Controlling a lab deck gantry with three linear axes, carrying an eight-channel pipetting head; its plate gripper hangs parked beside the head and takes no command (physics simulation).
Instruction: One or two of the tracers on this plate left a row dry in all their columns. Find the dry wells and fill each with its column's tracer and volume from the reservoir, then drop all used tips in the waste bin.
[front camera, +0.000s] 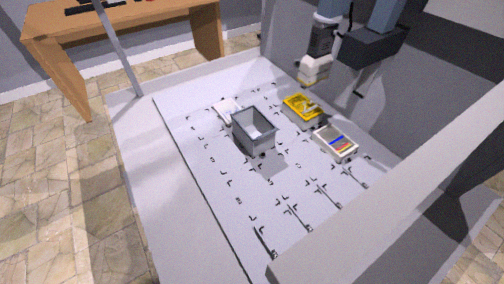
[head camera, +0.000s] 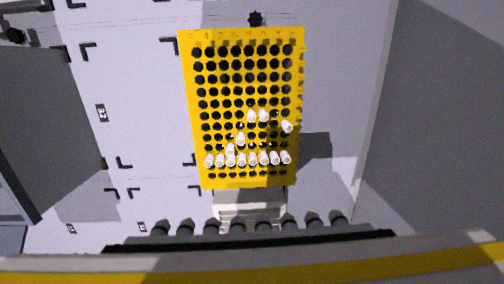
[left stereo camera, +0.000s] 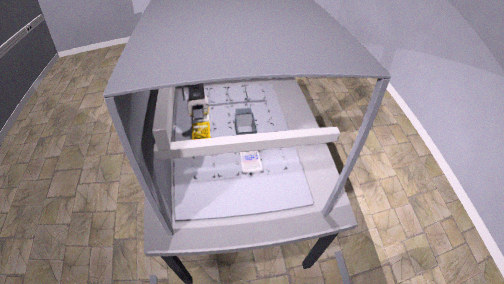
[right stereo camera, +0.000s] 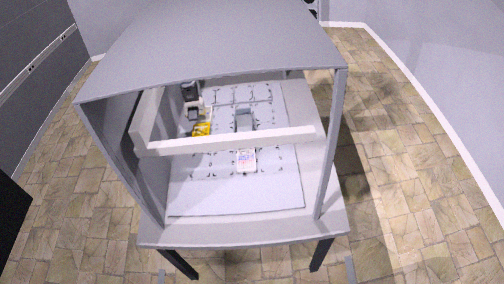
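Observation:
The pipetting head (front camera: 316, 70) (left stereo camera: 199, 111) (right stereo camera: 193, 109) hangs high near the back wall. Its eight nozzles (head camera: 237, 225) are bare. The yellow tip rack (front camera: 300, 105) (head camera: 250, 184) (left stereo camera: 201, 131) (right stereo camera: 201, 131) holds one full row of white tips (head camera: 252, 159) and several scattered tips. The reservoir (front camera: 336, 144) shows blue, red and yellow channels; part of its rim (head camera: 217, 210) shows beyond the rack. The white well plate (front camera: 225, 107) (left stereo camera: 251, 168) (right stereo camera: 246, 160) lies behind the bin in the front view; its wells are too small to read. The parked plate gripper (front camera: 358, 93) is open and empty, seen nearly edge-on.
The grey waste bin (front camera: 254, 145) (head camera: 40, 135) (left stereo camera: 245, 121) (right stereo camera: 244, 120) stands between plate and reservoir, left of the rack in the head view. A white gantry beam (left stereo camera: 260, 141) (right stereo camera: 235, 141) crosses above the deck. The back wall (head camera: 450, 125) rises beside the rack.

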